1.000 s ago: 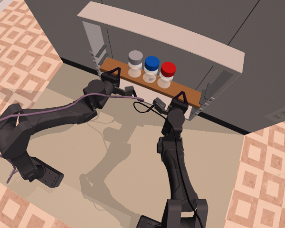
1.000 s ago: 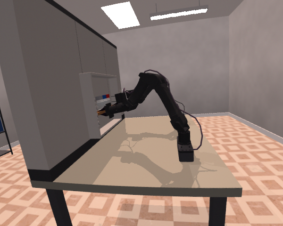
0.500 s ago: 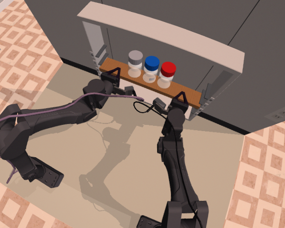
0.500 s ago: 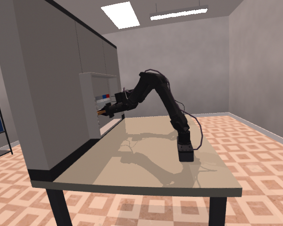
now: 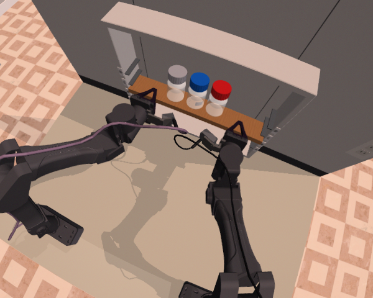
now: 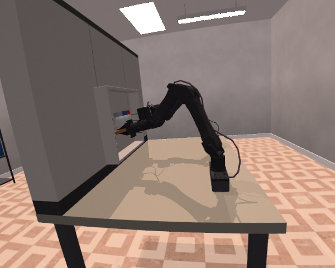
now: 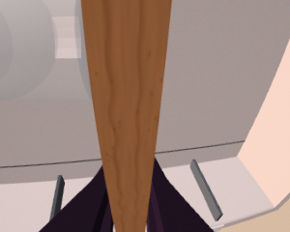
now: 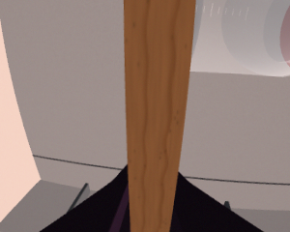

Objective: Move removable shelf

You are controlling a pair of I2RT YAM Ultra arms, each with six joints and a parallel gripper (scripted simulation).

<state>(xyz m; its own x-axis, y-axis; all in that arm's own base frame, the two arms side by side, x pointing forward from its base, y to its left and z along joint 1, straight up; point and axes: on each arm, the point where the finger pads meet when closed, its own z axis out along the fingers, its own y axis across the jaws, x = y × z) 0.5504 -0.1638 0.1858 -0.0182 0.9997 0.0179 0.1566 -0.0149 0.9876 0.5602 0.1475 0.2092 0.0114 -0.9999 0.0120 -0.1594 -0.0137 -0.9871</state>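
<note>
Right now my right hand is 2 cm short of the red-capped bottle, 9 cm to the right of it and 6 cm below it. Round my right hand: blue-capped bottle 1 cm ahead, 16 cm to the left, 6 cm above; then shelf 15 cm to the left; then white wall rack 1 cm ahead, 15 cm to the left, 5 cm above.
Now: the grey-capped bottle 7 cm to the right of my left hand, 5 cm above it and 2 cm ahead of it. The rest, counted from my left hand: blue-capped bottle (14 cm to the right, 5 cm above, 2 cm ahead); shelf (15 cm to the right, 1 cm ahead); white wall rack (15 cm to the right, 4 cm above, 2 cm ahead).
</note>
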